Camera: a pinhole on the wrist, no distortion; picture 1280 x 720 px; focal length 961.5 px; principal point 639.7 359.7 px. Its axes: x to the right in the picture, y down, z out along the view. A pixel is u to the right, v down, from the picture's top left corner.
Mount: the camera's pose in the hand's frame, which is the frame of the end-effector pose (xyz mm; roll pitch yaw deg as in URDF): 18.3 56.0 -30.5 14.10 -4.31 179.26
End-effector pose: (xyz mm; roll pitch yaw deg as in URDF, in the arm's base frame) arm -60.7 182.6 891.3 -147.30 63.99 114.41
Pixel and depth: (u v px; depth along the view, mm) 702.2 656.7 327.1
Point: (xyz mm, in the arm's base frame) -84.4 -96.5 747.0
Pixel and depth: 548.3 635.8 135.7
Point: -38.6 94.8 801.4
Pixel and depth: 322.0 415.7 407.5
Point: -32.6 -83.9 562.8
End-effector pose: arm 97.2 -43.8 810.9 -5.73 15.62 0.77
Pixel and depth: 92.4 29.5 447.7
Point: 471.2 304.7 1030.3
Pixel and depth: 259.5 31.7 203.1
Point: 237.6 143.0 901.0
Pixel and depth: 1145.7 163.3 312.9
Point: 43.1 177.4 1082.8
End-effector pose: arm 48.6 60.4 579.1 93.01 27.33 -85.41
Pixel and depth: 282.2 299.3 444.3
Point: -317.9 -239.7 629.4
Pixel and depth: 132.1 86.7 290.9
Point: -159.5 -217.2 661.9
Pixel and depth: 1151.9 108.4 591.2
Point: -500.8 90.8 983.6
